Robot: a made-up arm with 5 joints. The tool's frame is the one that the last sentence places. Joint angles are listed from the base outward.
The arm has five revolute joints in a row. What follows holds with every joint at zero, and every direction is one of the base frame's. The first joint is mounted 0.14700 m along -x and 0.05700 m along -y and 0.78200 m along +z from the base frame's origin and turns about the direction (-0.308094, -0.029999, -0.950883). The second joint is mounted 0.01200 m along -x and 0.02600 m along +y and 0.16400 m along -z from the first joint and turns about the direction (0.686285, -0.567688, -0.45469). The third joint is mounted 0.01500 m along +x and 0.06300 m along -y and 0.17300 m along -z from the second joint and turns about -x. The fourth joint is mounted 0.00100 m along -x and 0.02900 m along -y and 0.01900 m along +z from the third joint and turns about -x. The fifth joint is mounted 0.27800 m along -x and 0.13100 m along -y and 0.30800 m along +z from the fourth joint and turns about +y. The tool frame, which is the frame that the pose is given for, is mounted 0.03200 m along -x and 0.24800 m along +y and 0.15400 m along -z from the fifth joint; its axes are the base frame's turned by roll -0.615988, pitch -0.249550 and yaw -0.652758 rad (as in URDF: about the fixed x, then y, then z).
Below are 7 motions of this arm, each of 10 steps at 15 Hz.
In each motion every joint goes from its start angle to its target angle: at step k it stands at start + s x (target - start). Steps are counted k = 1, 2, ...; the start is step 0. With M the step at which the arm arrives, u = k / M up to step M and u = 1 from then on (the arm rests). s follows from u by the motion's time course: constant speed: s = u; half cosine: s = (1 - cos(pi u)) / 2; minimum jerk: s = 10 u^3 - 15 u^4 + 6 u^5.
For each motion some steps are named. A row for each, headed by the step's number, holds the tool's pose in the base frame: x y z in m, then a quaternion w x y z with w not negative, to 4 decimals.
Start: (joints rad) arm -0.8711 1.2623 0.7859 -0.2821 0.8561
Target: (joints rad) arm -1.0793 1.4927 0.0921 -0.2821 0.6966
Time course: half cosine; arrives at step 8
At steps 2, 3, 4, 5, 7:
2: -0.6107 0.0178 0.6816 0.9524 -0.0052 0.3027 -0.0348
3: -0.6077 -0.0105 0.6677 0.9515 0.0668 0.3003 -0.0065
4: -0.6031 -0.0386 0.6472 0.9420 0.1518 0.2982 0.0246
5: -0.5982 -0.0604 0.6234 0.9236 0.2362 0.2972 0.0531
7: -0.5914 -0.0797 0.5865 0.8828 0.3528 0.2973 0.0884

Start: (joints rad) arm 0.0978 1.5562 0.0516 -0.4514 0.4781
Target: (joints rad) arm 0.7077 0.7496 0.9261 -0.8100 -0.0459
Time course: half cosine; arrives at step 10
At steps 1, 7, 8, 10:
1: -0.3630 0.2383 0.4772 0.7763 0.4260 -0.0567 -0.4611
7: -0.2596 0.2121 0.5115 0.6479 -0.0336 -0.1125 -0.7526
8: -0.2410 0.2078 0.5118 0.6151 -0.1057 -0.1206 -0.7720
10: -0.2249 0.2033 0.5108 0.5853 -0.1680 -0.1267 -0.7831

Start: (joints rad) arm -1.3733 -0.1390 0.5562 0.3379 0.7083
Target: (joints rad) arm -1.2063 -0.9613 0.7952 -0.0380 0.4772
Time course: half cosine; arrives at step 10
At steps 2, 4, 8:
2: -0.4510 -0.3590 0.5246 0.7095 -0.6108 -0.3110 0.1638
4: -0.4101 -0.3793 0.5490 0.6538 -0.6350 -0.3696 0.1808
8: -0.3343 -0.3977 0.6363 0.5104 -0.6791 -0.4704 0.2386

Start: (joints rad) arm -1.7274 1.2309 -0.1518 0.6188 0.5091
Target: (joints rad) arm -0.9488 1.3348 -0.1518 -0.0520 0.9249
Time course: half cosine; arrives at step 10
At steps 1, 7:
1: -0.5482 -0.2388 0.6366 0.9435 0.0445 0.2121 0.2507
7: -0.5923 -0.1329 0.5833 0.9115 0.2065 0.3098 0.1745

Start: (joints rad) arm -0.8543 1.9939 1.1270 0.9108 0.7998
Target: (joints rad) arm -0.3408 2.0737 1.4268 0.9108 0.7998
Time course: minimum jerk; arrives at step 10
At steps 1, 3, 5, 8, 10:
1: -0.3703 0.4366 0.8550 0.6786 -0.4229 0.4791 -0.3620
3: -0.3251 0.4600 0.8412 0.6472 -0.4267 0.4928 -0.3951
5: -0.2204 0.4946 0.8084 0.5732 -0.4304 0.5231 -0.4610
8: -0.0768 0.5042 0.7623 0.4668 -0.4249 0.5632 -0.5332
10: -0.0579 0.5025 0.7562 0.4523 -0.4233 0.5684 -0.5414

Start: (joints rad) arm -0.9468 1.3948 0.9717 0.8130 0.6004
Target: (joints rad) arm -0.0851 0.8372 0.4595 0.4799 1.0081
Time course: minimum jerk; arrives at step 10
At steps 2, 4, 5, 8, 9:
2: -0.5458 0.3309 0.6326 0.7610 -0.5162 0.1824 -0.3481
4: -0.5110 0.3447 0.5962 0.7454 -0.4920 0.2358 -0.3831
5: -0.4889 0.3467 0.5754 0.7336 -0.4754 0.2728 -0.4018
8: -0.4484 0.3341 0.5483 0.7019 -0.4337 0.3666 -0.4299
9: -0.4451 0.3318 0.5477 0.6980 -0.4286 0.3777 -0.4317

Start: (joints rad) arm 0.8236 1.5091 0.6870 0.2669 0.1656
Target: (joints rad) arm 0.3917 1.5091 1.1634 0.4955 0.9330
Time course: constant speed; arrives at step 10
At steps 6, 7, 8, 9, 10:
6: 0.0928 0.3295 0.5286 0.3805 -0.2427 0.3150 -0.8349
7: 0.0909 0.3505 0.5306 0.3807 -0.2526 0.3627 -0.8122
8: 0.0886 0.3713 0.5327 0.3776 -0.2623 0.4086 -0.7885
9: 0.0859 0.3916 0.5348 0.3712 -0.2716 0.4526 -0.7639
10: 0.0830 0.4115 0.5366 0.3615 -0.2804 0.4947 -0.7389

